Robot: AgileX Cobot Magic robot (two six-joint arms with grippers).
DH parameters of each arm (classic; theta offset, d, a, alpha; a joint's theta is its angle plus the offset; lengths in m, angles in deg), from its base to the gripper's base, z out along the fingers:
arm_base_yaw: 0 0.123 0 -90
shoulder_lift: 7.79 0 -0.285 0
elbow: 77.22 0 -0.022 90
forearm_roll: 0 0.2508 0 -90
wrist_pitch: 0 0 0.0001 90
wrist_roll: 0 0.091 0 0
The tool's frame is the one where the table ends.
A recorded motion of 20 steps. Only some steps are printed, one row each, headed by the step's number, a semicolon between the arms.
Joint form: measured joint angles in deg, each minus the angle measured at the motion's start. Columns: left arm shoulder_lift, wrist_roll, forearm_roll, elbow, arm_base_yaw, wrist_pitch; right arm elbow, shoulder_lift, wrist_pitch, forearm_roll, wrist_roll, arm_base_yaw.
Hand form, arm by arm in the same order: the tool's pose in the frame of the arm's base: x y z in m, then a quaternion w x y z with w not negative. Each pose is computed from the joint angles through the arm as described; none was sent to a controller.
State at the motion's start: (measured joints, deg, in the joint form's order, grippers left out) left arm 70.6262 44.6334 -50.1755 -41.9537 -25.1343 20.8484; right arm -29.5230 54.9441 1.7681 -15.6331 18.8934 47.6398
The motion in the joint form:
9: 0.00 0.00 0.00 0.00 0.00 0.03; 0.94 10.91 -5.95 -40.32 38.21 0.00
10: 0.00 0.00 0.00 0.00 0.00 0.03; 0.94 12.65 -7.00 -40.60 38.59 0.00
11: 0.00 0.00 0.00 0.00 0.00 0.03; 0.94 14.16 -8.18 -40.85 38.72 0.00
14: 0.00 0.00 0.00 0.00 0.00 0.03; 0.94 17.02 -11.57 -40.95 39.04 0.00
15: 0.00 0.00 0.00 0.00 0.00 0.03; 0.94 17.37 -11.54 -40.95 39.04 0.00
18: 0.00 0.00 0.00 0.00 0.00 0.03; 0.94 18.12 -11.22 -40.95 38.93 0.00
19: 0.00 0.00 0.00 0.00 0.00 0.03; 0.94 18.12 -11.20 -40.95 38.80 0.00
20: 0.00 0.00 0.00 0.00 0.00 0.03; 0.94 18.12 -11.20 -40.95 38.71 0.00
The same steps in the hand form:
9: 0.2164 -0.1291 0.2684 0.39425 0.22588 0.86089 -0.22894; 0.1457 0.1679 0.2357 0.44464 -0.35493 0.78936 0.23072
10: 0.2164 -0.1291 0.2684 0.39425 0.22588 0.86089 -0.22894; 0.1472 0.1715 0.2298 0.43332 -0.35911 0.79286 0.23378
11: 0.2164 -0.1291 0.2684 0.39425 0.22588 0.86089 -0.22894; 0.1482 0.1749 0.2247 0.42405 -0.36453 0.79422 0.23774
14: 0.2164 -0.1291 0.2684 0.39425 0.22588 0.86089 -0.22894; 0.1489 0.1824 0.2159 0.40660 -0.37306 0.79377 0.25581
15: 0.2164 -0.1291 0.2684 0.39425 0.22588 0.86089 -0.22894; 0.1493 0.1828 0.2144 0.40410 -0.37340 0.79529 0.25455
18: 0.2164 -0.1291 0.2684 0.39425 0.22588 0.86089 -0.22894; 0.1503 0.1833 0.2111 0.39872 -0.37442 0.79911 0.24952
19: 0.2164 -0.1291 0.2684 0.39425 0.22588 0.86089 -0.22894; 0.1504 0.1832 0.2111 0.39898 -0.37529 0.79876 0.24892
20: 0.2164 -0.1291 0.2684 0.39425 0.22588 0.86089 -0.22894; 0.1504 0.1832 0.2111 0.39918 -0.37591 0.79846 0.24860

